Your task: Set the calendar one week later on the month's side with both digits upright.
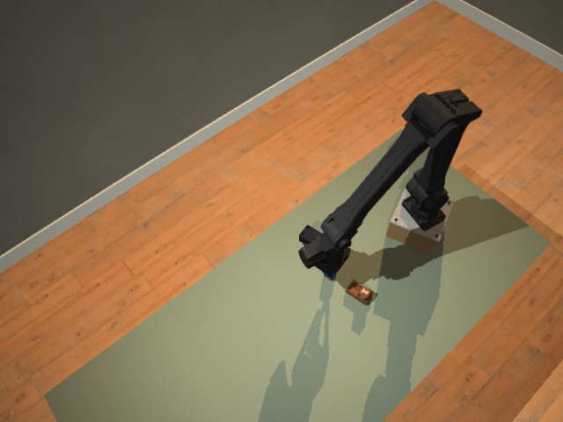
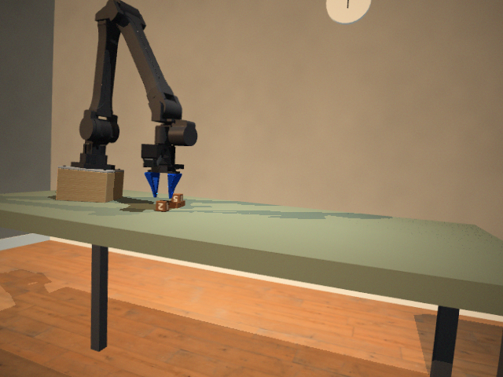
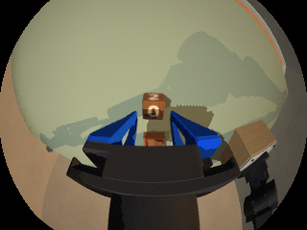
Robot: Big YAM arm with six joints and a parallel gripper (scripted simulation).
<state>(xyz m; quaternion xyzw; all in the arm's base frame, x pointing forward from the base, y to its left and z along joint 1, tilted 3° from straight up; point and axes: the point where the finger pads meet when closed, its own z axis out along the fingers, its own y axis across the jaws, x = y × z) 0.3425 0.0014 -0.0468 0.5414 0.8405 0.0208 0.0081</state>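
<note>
Now: the brown digit cube 30 mm below my hand. Round my hand: brown tray: 50 mm behind, 100 mm to the left, 40 mm below.
</note>
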